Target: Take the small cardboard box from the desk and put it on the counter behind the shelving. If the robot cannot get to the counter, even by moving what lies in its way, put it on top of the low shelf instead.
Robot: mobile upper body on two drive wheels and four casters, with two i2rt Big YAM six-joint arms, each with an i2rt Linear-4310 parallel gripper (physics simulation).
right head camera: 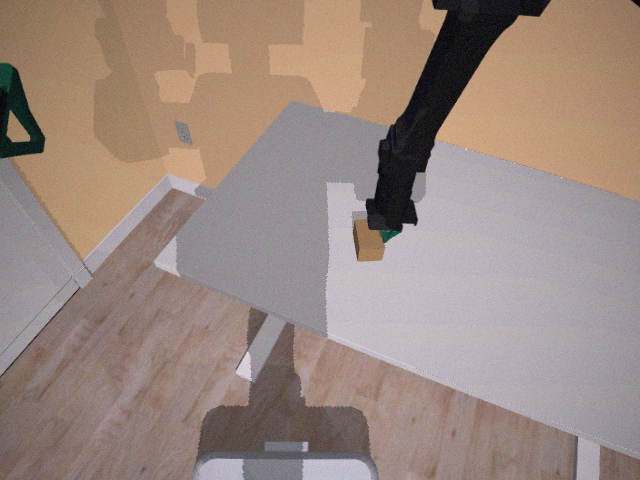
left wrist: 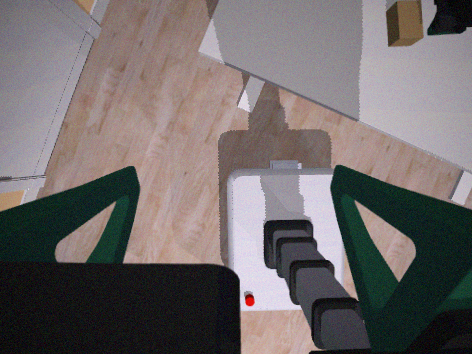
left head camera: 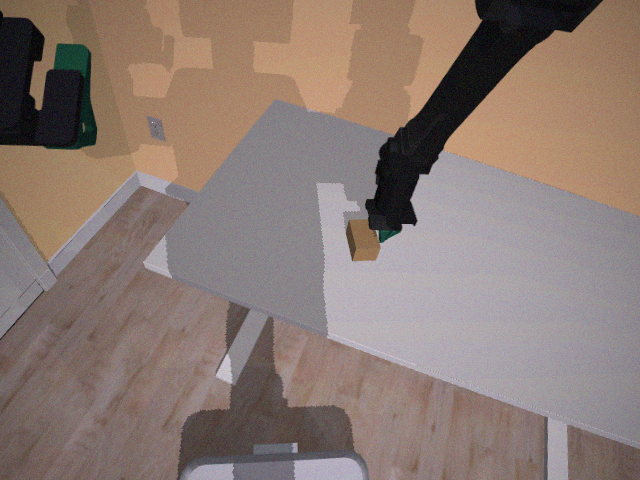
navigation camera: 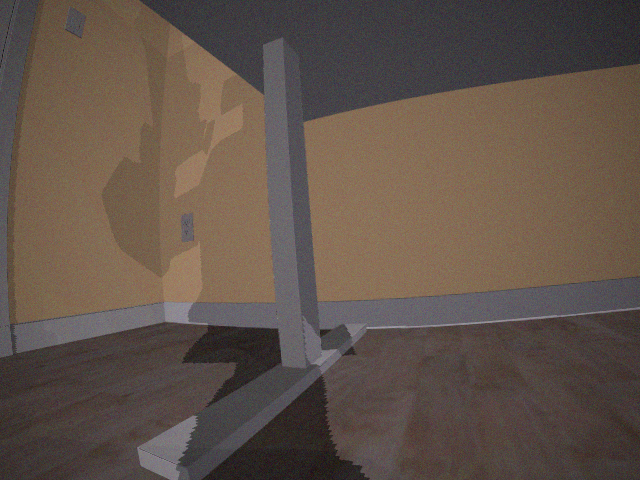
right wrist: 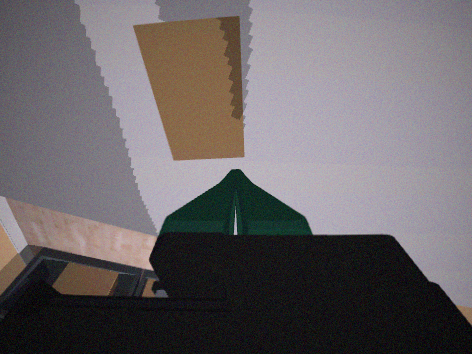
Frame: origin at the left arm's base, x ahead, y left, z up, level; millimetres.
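Where they show: left gripper, between the fingertips: (left wrist: 235, 176) (left head camera: 31, 134); right gripper, between the fingertips: (right head camera: 384, 240) (left wrist: 428, 32) (left head camera: 380, 240) (right wrist: 235, 176).
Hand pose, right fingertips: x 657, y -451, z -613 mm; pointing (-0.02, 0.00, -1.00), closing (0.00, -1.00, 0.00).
Each offset is from my right fingertips to the top centre of the thing. "spot": to the spot under its first point. Level surfaces: height alone.
The small cardboard box {dx +43, dy +26, dz -26 mm} (left head camera: 362, 240) (right head camera: 369, 241) (left wrist: 405, 23) (right wrist: 197, 90) sits on the white desk {dz -76 mm} (left head camera: 465, 289) (right head camera: 465, 289) (left wrist: 300, 45) (right wrist: 360, 100). My right gripper (right wrist: 235, 176) is shut with nothing between its fingers. In the right wrist view its tips show just below the box's near edge; in the head views it is close beside the box, at its right. Whether it touches the box I cannot tell. My left gripper (left wrist: 235, 176) is open and empty, away from the desk, above my base. The counter, the shelving and the low shelf do not show for certain.
A desk leg {spot: dx +238, dy +257, dz -477 mm} (navigation camera: 289, 206) with a long foot (navigation camera: 248, 408) stands before my base. Orange walls (left head camera: 542, 103) (navigation camera: 465, 206) meet in a corner beyond the desk. A white door (left head camera: 15, 273) (left wrist: 40, 90) is at the left. My white base (left wrist: 245, 200) is near the desk edge.
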